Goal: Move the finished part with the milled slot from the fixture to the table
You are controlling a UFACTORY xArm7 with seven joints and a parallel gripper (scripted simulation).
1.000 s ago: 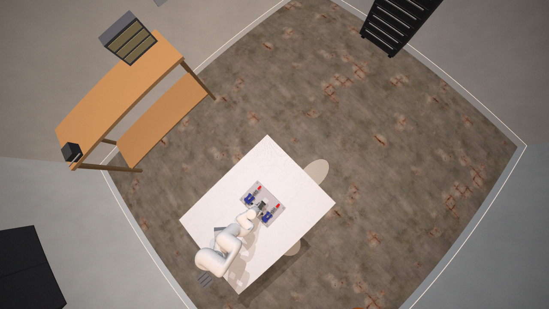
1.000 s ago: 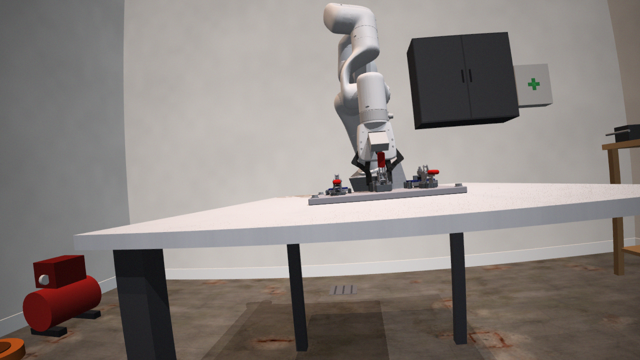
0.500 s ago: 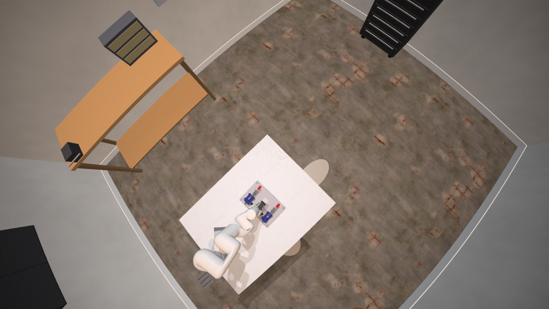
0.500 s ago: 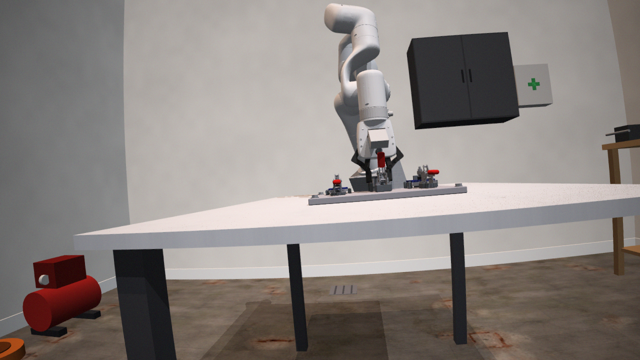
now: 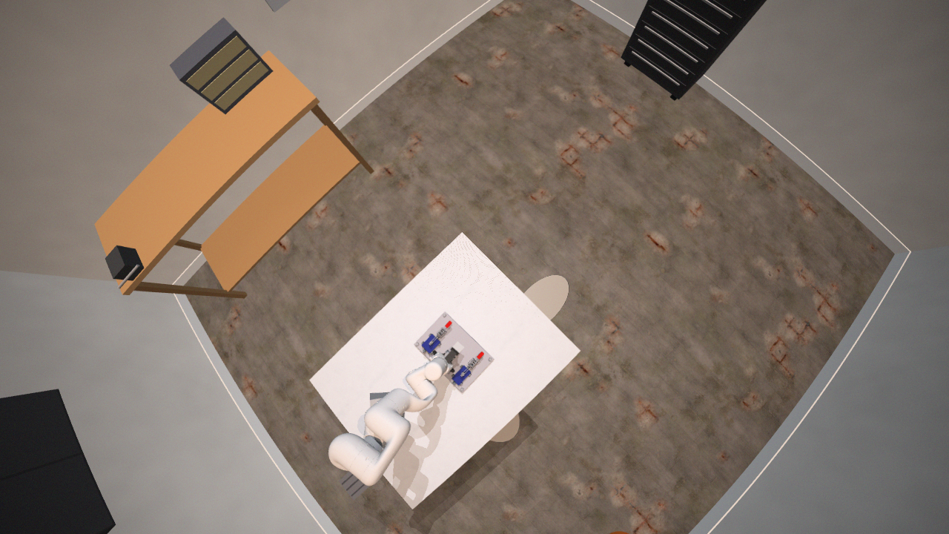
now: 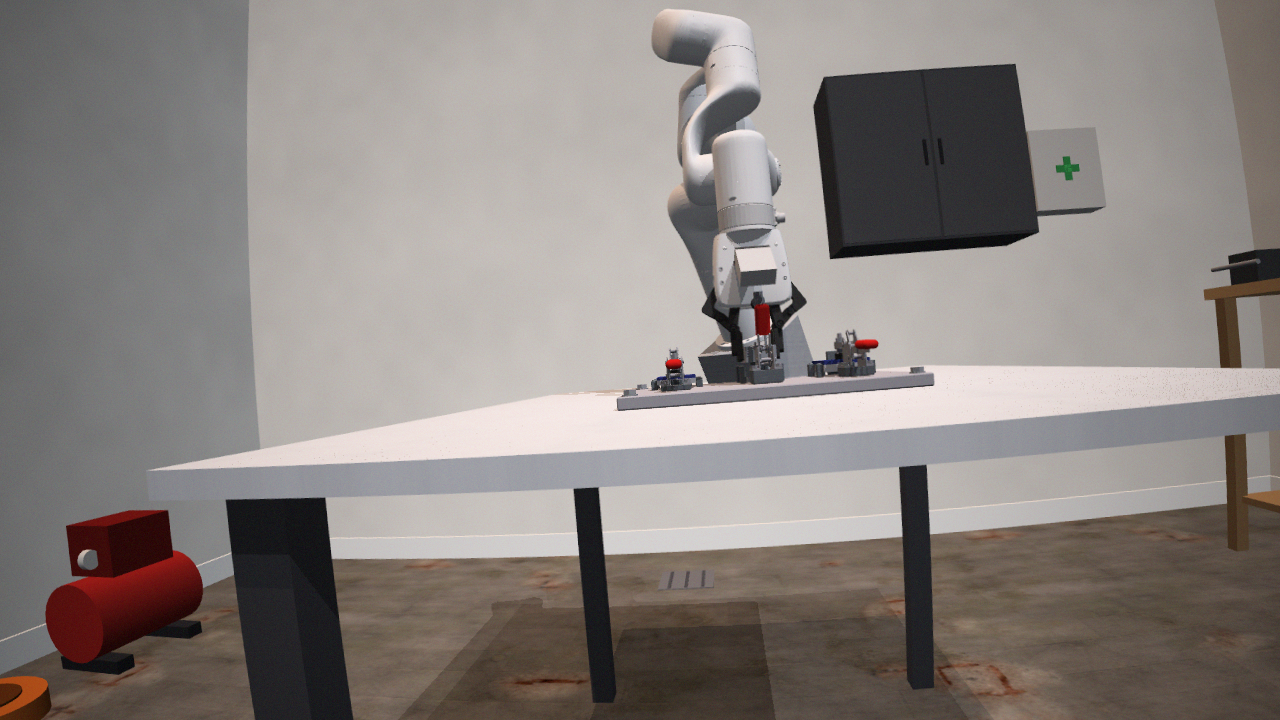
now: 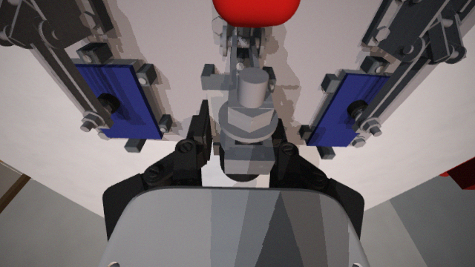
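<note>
My hand is 60 mm above the fixture plate and 40 mm short of it. Also, from my hand: grey finished part (10 mm below, 10 mm behind); then blue blank (110 mm to the right, 40 mm below).
</note>
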